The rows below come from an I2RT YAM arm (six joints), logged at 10 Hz.
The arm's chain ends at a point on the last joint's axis. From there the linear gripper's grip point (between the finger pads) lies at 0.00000 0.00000 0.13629 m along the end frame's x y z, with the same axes.
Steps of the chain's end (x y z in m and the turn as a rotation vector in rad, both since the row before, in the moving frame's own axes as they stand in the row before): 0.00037 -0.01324 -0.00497 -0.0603 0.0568 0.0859; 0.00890 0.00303 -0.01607 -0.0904 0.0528 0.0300; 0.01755 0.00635 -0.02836 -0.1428 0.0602 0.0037; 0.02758 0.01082 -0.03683 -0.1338 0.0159 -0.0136; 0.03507 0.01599 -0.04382 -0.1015 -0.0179 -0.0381; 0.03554 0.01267 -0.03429 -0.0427 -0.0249 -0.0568
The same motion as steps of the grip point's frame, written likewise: 0.00774 -0.00471 -0.00544 -0.0603 0.0568 0.0859; 0.01590 0.01543 -0.01682 -0.0904 0.0528 0.0300; 0.02569 0.02575 -0.02999 -0.1428 0.0602 0.0037; 0.02986 0.02899 -0.03807 -0.1338 0.0159 -0.0136; 0.03290 0.02984 -0.04454 -0.1015 -0.0179 -0.0381; 0.03231 0.01858 -0.03446 -0.0427 -0.0249 -0.0568
